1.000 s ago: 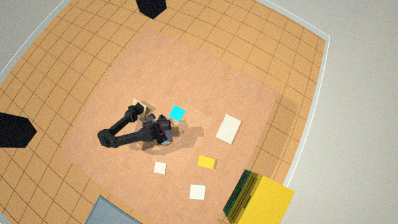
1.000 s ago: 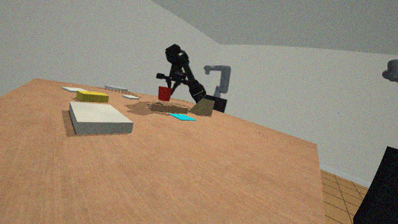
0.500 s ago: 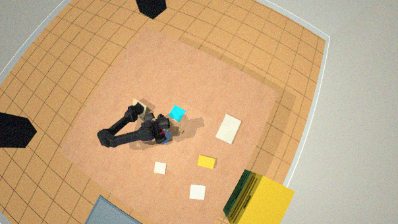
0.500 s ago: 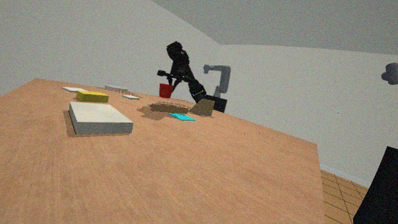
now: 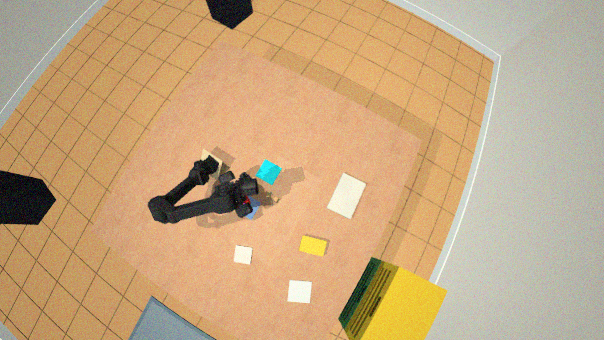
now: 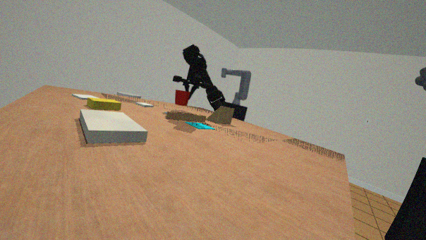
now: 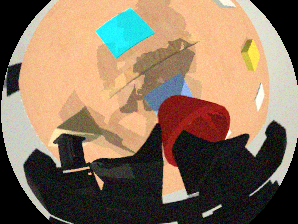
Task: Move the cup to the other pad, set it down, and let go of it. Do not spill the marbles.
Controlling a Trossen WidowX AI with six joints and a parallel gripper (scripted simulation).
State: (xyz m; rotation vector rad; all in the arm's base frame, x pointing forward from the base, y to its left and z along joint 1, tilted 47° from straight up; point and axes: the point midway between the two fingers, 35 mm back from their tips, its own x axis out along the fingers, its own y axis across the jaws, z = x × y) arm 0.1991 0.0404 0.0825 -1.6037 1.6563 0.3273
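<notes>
My gripper tip is now 17 cm to the right of the cyan pad, 10 cm above it and 1 cm short of it. Also, from my gripper tip: blue pad (10 cm below, 4 cm ahead, 1 cm to the right); then wooden bar (8 cm to the left, 8 cm below, 2 cm ahead); then red cup (3 cm ahead, 1 cm to the right).
</notes>
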